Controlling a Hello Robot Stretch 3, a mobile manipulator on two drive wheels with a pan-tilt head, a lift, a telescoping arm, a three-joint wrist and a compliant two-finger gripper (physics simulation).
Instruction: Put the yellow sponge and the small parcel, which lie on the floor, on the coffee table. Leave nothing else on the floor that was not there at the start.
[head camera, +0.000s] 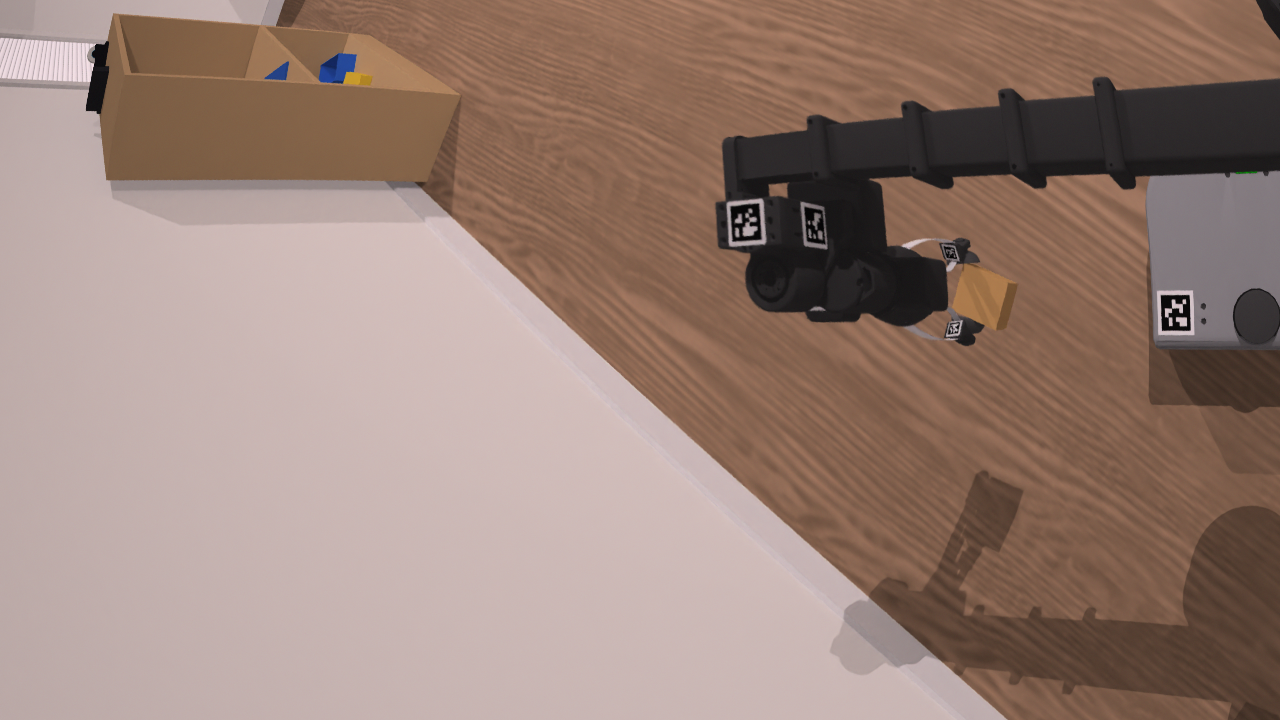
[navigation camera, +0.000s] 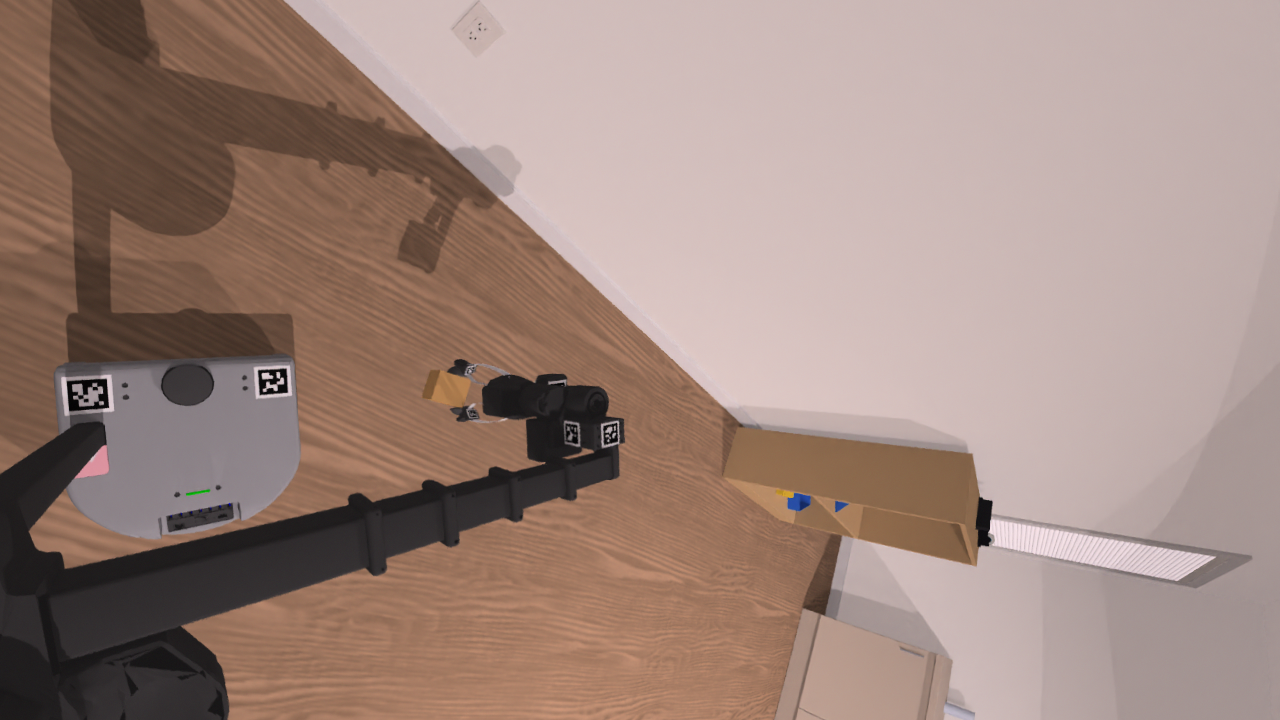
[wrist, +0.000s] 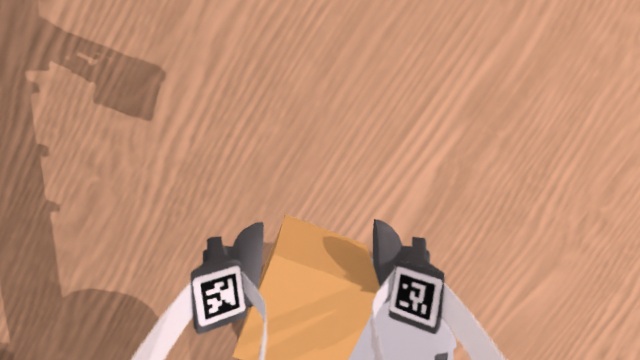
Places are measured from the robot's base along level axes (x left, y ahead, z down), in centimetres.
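Pixels of known places: gripper, fingertip midpoint: (head camera: 971, 292) (navigation camera: 455, 389) (wrist: 315, 246); robot's base, link origin: (head camera: 1253, 314) (navigation camera: 188, 382).
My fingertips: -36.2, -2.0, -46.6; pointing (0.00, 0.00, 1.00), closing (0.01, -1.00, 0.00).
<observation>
For each thing: its top centre in the pictures, then the offset to it from my fingertips, as dx, dy, dz. "pt": a spot on its surface instead.
- small parcel, top centre: (wrist: 306, 325) (head camera: 977, 295) (navigation camera: 453, 389) +2.2, +0.4, -3.8
- open tan box, surface spot: (head camera: 268, 134) (navigation camera: 845, 467) pt -166.1, -50.6, -12.1
The small parcel (head camera: 982, 295) (navigation camera: 445, 387) (wrist: 312, 300) is an orange-tan box. My gripper (head camera: 966, 293) (navigation camera: 463, 390) (wrist: 315, 246) is shut on it, with one fingertip on each side. The parcel is held above the wooden floor, and the shadow of arm and gripper falls well apart from them. In the wrist view the parcel's lower end is cut off by the frame edge. The yellow sponge and the coffee table do not show in these views.
An open tan box (head camera: 268, 134) (navigation camera: 850, 470) with blue and yellow pieces is near the pale wall (head camera: 313, 447) (navigation camera: 895, 223). A beige cabinet (navigation camera: 863, 671) is beyond it. My grey base (head camera: 1208, 241) (navigation camera: 187, 438) is beside the gripper, under the extended arm (head camera: 966, 138) (navigation camera: 313, 528).
</observation>
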